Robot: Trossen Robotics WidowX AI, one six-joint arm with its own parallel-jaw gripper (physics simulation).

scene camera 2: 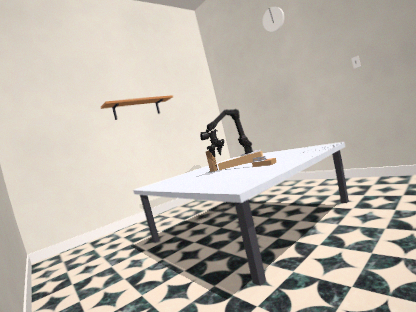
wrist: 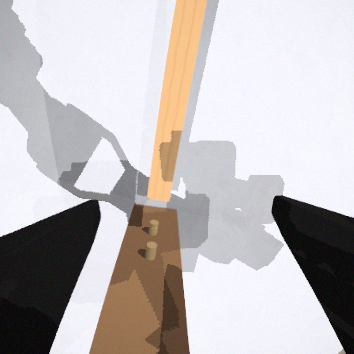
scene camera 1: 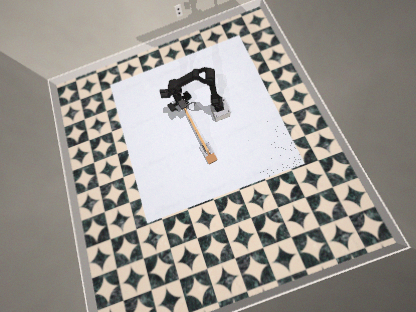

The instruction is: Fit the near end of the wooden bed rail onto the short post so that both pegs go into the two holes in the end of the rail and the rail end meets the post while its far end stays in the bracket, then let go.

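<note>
The wooden bed rail runs from beside the short post to the bracket. In the wrist view its near end stops short of the post, with a narrow gap between them. Two pegs stick out bare from the post's face. The rail's end holes cannot be made out. The far end lies at the bracket; its exact seating is too small to tell. My gripper is open and empty above the post and the rail's near end, its fingers wide apart on either side.
A wooden block lies at the bracket end on the white table. The arm's base stands on the table to one side of the rail. A wall shelf hangs away from the table.
</note>
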